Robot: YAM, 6 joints.
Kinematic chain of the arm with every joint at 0, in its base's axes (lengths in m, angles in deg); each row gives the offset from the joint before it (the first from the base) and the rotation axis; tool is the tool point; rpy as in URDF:
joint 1: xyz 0 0 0.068 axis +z
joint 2: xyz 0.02 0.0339 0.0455 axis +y
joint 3: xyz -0.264 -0.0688 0 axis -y
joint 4: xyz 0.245 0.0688 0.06 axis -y
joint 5: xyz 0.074 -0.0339 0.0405 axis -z
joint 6: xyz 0.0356 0 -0.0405 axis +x
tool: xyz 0 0 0 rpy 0 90 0
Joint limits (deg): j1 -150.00..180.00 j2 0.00..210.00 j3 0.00..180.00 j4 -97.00..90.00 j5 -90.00..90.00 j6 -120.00..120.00
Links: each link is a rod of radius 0.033 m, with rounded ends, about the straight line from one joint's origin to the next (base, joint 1, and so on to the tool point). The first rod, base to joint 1, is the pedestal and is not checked.
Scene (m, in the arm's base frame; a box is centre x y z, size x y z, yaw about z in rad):
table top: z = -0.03
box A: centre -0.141 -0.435 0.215 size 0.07 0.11 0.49 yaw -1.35
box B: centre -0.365 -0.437 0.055 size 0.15 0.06 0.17 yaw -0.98
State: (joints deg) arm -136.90 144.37 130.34 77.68 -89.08 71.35
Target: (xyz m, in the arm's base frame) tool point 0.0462 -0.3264 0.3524
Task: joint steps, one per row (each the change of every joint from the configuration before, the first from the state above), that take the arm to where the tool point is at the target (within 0.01 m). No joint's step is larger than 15 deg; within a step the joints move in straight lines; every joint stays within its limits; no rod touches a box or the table.
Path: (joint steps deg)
1: -3.28 -12.15 1.92 -0.22 -0.23 12.16
2: -3.27 -12.16 1.91 -0.22 -0.23 12.17
3: -3.27 -12.15 1.92 -0.22 -0.23 12.16
4: -3.28 -12.16 1.92 -0.22 -0.23 12.16
5: 10.31 0.11 -12.52 2.20 0.00 -8.11
6: 10.31 0.11 -12.51 2.20 0.00 -8.11
7: 10.31 0.11 -12.52 2.20 0.00 -8.10
8: 10.31 0.11 -12.51 2.20 0.00 -8.11
9: 10.31 0.11 -12.52 2.20 0.00 -8.11
10: 10.31 0.11 -12.52 2.20 0.00 -8.11

